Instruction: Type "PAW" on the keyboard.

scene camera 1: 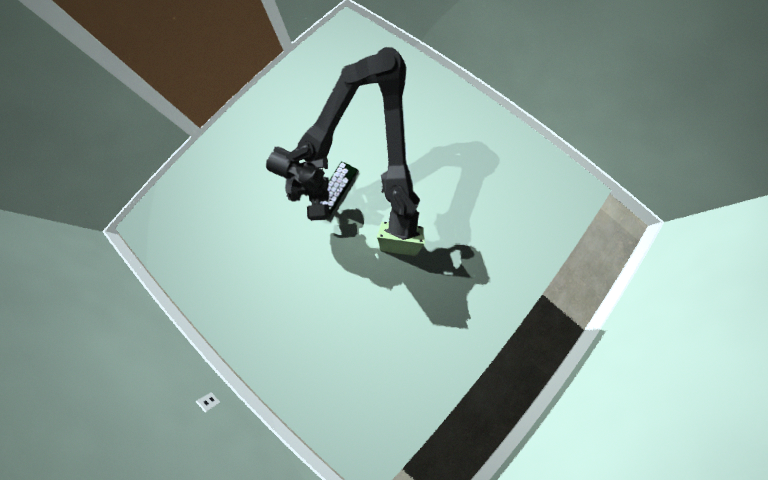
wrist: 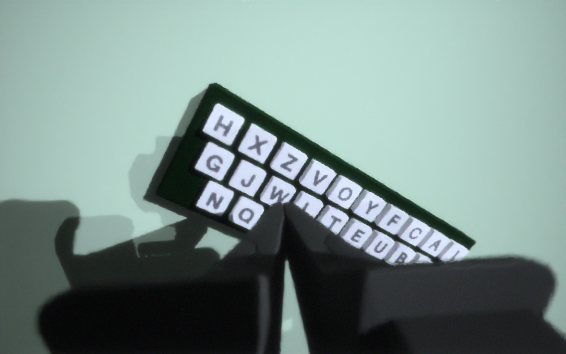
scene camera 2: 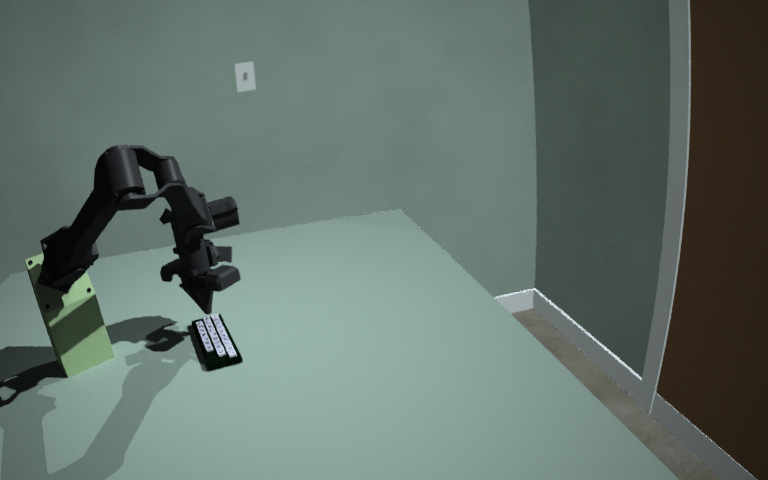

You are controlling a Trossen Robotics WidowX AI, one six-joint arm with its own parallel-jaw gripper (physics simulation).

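Frame: origin at the arm's base, x ahead, y left, z up, level; millimetres.
Seen in the pictures: gripper, fingertip midpoint: (scene camera 1: 324, 196) (wrist: 282, 212) (scene camera 2: 208, 313); arm's base at its link origin: (scene camera 1: 402, 232) (scene camera 2: 57, 272).
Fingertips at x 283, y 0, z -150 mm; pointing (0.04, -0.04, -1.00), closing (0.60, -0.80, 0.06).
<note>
Offsets run from my fingertips to a thing's top centre. Level surfaces: height alone.
The keyboard @(dx -1, dy -45, dz -27 mm) (scene camera 1: 352, 173) (scene camera 2: 218, 360) (wrist: 176, 184) is a dark green board with rows of white letter keys. It lies on the table, slanting across the wrist view. My gripper (scene camera 2: 208, 311) (wrist: 282, 212) is shut and empty. In the wrist view its fingertips overlap the lower edge of the W key @(dx -3, dy -3, dz -27 mm) (wrist: 278, 191), beside the key to its right. In scene camera 2 the tips are over the far end of the keyboard, apparently a little above it. The A key @(dx +22, dy -108, dz -27 mm) (wrist: 434, 245) shows at the right end of the top row. The P key does not show; the fingers hide much of the bottom row.
The arm's green base block (scene camera 1: 400, 244) (scene camera 2: 84, 342) stands on the pale green table @(dz -44 mm) (scene camera 1: 254, 316) (scene camera 2: 396, 367), to the right of the keyboard in scene camera 1. Shadows of the arm fall across the table around the keyboard and base. Walls surround the table.
</note>
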